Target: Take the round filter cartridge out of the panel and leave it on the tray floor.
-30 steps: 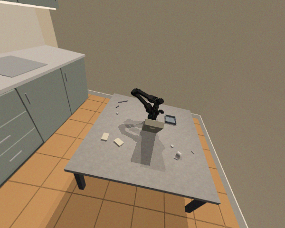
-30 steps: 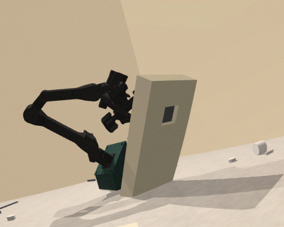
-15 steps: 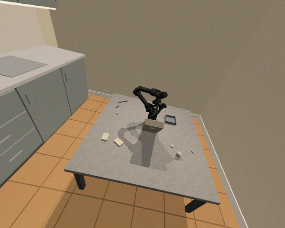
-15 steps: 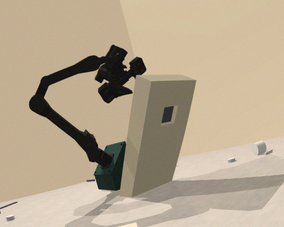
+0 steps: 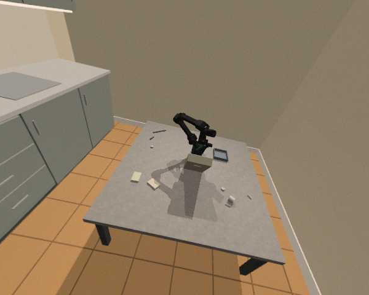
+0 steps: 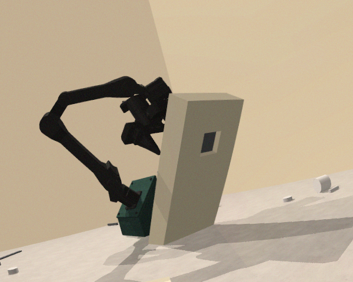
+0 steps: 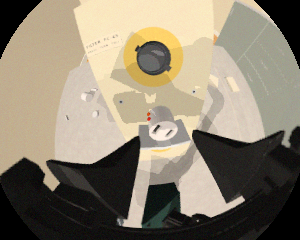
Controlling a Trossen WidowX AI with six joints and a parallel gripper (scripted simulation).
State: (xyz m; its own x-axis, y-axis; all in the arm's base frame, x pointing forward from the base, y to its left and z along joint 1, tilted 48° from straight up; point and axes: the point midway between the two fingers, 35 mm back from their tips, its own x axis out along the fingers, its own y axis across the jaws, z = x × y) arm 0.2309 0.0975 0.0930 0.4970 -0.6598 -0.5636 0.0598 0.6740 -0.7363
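Now: the round grey filter cartridge 40 mm below my gripper tip and 20 mm ahead of it. Round my gripper tip: dark tray: 310 mm behind, 290 mm to the left, 220 mm below; then service panel: 70 mm ahead, 60 mm below.
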